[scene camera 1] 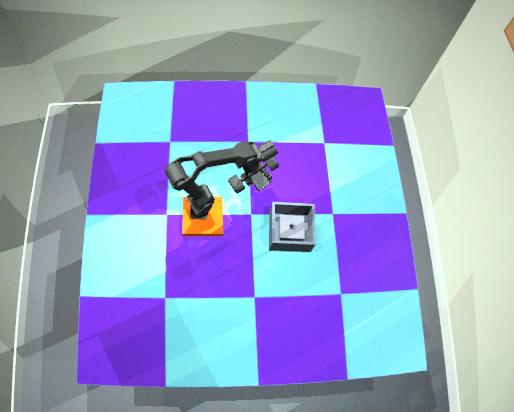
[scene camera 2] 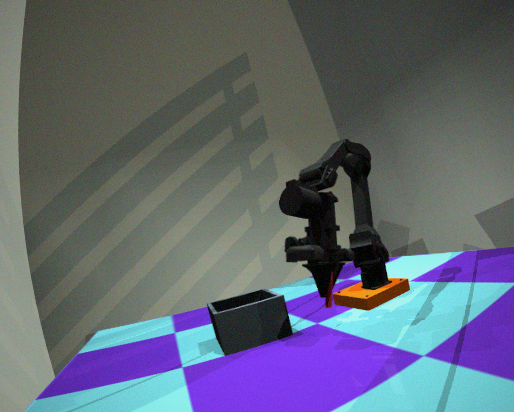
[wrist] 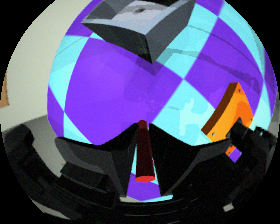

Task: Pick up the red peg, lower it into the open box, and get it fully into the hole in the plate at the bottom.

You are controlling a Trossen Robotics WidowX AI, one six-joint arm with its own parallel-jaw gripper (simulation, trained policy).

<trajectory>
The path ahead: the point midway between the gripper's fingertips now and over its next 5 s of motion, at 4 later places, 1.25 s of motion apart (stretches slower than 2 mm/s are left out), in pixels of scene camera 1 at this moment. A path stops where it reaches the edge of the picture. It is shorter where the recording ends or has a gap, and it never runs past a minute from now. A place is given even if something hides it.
My gripper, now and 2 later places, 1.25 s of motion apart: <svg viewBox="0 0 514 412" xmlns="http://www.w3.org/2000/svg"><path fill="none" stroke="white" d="M256 181L286 209L294 229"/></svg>
</trajectory>
